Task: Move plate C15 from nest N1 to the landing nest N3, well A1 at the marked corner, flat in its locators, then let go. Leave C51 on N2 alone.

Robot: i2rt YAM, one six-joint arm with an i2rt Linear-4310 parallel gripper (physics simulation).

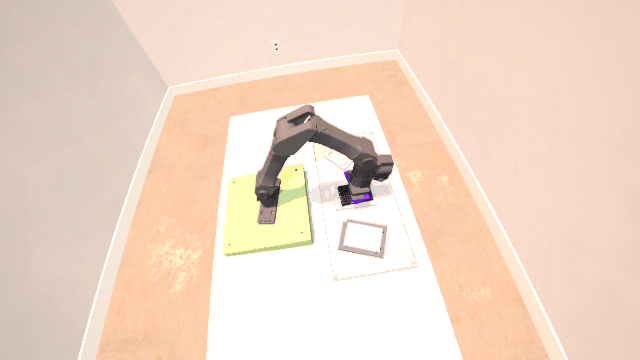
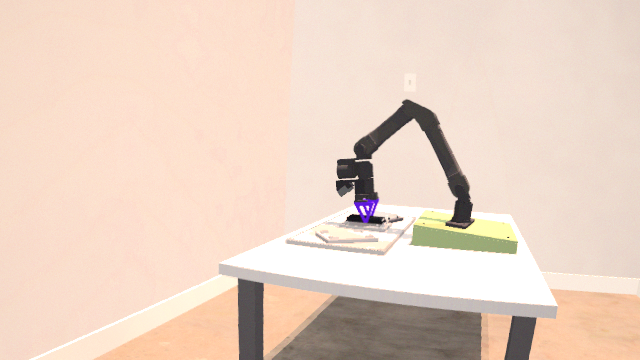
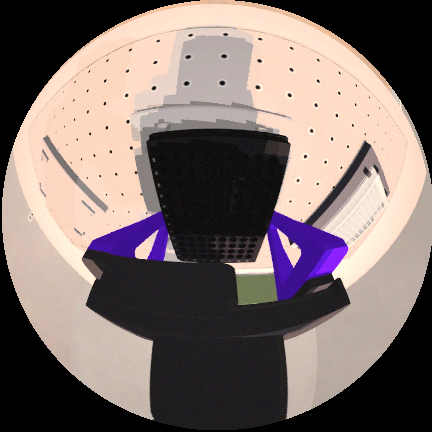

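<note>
My gripper (image 1: pixel 356 192) (image 2: pixel 366 219) (image 3: pixel 217 214) has purple fingers shut on the long sides of a black well plate (image 1: pixel 345 195) (image 2: pixel 354 218) (image 3: pixel 219 185), taken as C15; no label is readable. The plate is low over the pale middle nest (image 2: pixel 382 226); whether it touches its seat is hidden. A grey nest (image 1: pixel 361 252) (image 3: pixel 345 185) holds a white plate (image 1: pixel 364 236) (image 3: pixel 369 202), likely C51 on N2. A pale, angled nest (image 1: pixel 333 163) (image 2: pixel 350 240) on the other side holds no plate, likely N3. Its marked corner cannot be made out.
The nests stand on a pale perforated board (image 2: pixel 300 242) (image 3: pixel 300 60) on the white table (image 1: pixel 320 320) (image 2: pixel 450 287). The arm's base stands on a yellow-green block (image 1: pixel 245 215) (image 2: pixel 462 242) (image 3: pixel 256 289) beside the board.
</note>
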